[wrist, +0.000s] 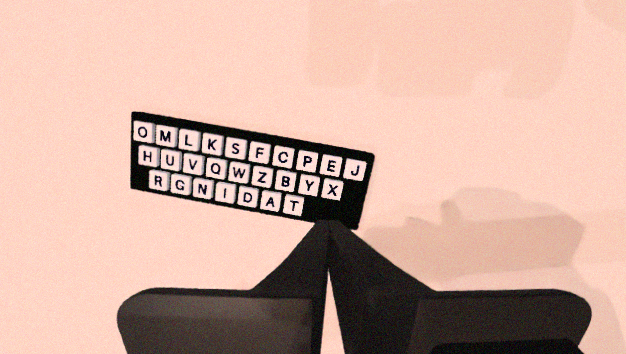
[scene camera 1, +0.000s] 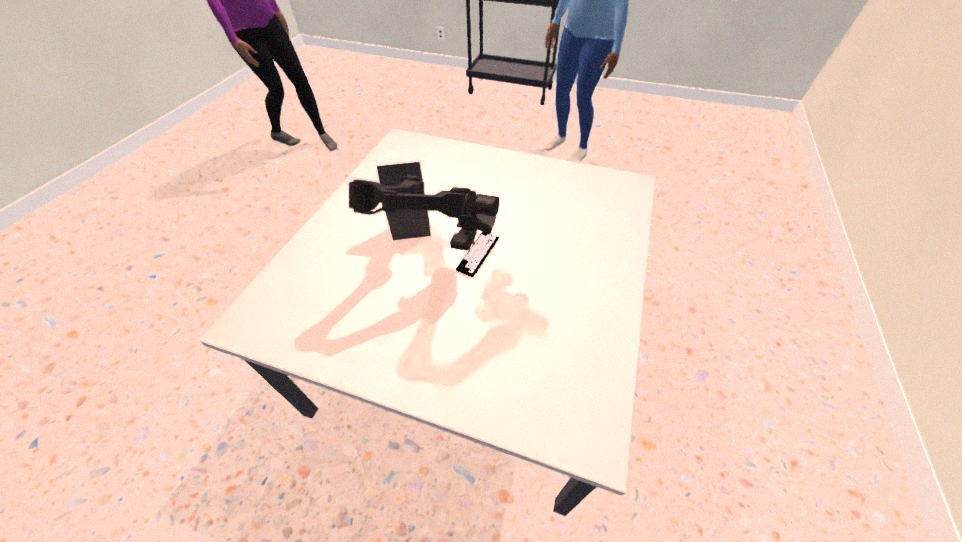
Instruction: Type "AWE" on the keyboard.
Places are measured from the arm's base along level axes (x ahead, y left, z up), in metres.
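Pixels of known places: gripper, fingertip midpoint: [wrist: 327, 229] [scene camera 1: 472, 243]; arm's base, origin of the base link: [scene camera 1: 409, 187].
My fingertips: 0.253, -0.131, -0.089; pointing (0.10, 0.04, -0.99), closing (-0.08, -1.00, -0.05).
Observation:
For each thing: its top centre in the pictures, then the offset to it from my fingertips, as dx, dy, dz. Level surfaces: height alone.
- small black keyboard, middle of its top: [wrist: 244, 174] [scene camera 1: 478, 251] +0.002, +0.068, -0.112
- T key, middle of its top: [wrist: 293, 205] -0.029, +0.029, -0.112
- white table, its level: dz -0.129
A small black keyboard [scene camera 1: 478, 254] [wrist: 327, 207] with white letter keys lies flat on the table, tilted in the wrist view. Its A key [wrist: 270, 201] is in the bottom row, its W key [wrist: 238, 172] in the middle row and its E key [wrist: 331, 165] near the right end of the top row. My gripper [wrist: 327, 229] is shut and empty. In the wrist view its tips overlap the keyboard's lower edge, right of the T key [wrist: 293, 205], and it appears well above the table. In the scene view the fingertips are hard to make out.
The white table [scene camera 1: 572, 377] carries the arm's dark base plate [scene camera 1: 409, 225] at its back left. Arm shadows fall across the table. Two people, in purple [scene camera 1: 252, 13] and light blue [scene camera 1: 593, 20], stand behind it, near a black cart [scene camera 1: 511, 70].

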